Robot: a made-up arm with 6 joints.
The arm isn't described. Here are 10 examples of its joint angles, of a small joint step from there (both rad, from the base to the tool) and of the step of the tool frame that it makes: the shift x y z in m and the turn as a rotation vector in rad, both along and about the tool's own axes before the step.
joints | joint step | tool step
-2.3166 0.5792 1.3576 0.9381 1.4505 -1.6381 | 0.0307 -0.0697 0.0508 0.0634 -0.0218 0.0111 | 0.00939 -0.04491 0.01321 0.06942 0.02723 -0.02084
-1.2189 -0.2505 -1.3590 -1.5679 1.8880 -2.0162 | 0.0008 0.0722 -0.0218 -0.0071 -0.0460 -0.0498 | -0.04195 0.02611 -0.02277 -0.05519 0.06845 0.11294
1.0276 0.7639 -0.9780 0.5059 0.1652 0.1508 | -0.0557 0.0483 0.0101 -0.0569 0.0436 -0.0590 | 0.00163 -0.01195 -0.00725 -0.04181 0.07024 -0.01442
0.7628 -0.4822 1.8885 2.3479 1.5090 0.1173 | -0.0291 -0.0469 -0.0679 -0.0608 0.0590 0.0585 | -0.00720 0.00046 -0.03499 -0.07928 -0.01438 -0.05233
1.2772 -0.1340 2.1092 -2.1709 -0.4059 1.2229 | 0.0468 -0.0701 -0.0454 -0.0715 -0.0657 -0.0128 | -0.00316 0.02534 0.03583 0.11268 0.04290 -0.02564
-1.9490 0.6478 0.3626 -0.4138 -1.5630 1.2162 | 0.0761 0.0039 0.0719 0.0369 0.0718 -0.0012 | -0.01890 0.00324 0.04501 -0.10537 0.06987 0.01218
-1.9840 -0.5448 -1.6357 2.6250 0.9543 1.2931 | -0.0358 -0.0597 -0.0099 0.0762 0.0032 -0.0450 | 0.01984 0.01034 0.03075 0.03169 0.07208 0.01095
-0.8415 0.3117 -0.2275 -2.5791 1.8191 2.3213 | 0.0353 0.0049 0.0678 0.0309 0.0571 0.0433 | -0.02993 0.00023 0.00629 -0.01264 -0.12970 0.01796
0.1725 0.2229 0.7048 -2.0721 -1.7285 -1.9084 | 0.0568 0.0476 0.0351 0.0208 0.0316 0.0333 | 0.00785 0.00742 -0.03623 0.08583 -0.02991 -0.04295
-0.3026 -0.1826 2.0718 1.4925 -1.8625 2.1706 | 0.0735 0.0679 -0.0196 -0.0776 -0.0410 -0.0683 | 0.03414 0.01957 -0.01037 -0.00148 0.19199 0.06204
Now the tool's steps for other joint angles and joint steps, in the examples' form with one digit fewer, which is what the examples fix.
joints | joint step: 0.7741 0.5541 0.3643 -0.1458 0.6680 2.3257 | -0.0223 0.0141 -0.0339 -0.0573 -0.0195 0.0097
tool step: 0.0008 0.0109 0.0025 0.0049 -0.0079 -0.0316
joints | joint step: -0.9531 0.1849 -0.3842 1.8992 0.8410 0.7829 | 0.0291 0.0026 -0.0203 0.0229 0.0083 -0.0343
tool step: -0.0023 0.0143 0.0168 0.0248 0.0583 0.0104
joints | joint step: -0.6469 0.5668 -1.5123 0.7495 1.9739 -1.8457 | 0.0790 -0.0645 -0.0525 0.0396 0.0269 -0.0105
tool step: -0.0042 0.0283 -0.0413 -0.0503 0.0220 0.0219
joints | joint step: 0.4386 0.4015 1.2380 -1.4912 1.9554 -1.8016 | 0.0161 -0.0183 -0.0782 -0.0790 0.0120 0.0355
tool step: 0.0279 -0.0226 0.0096 0.0123 -0.0087 -0.0662
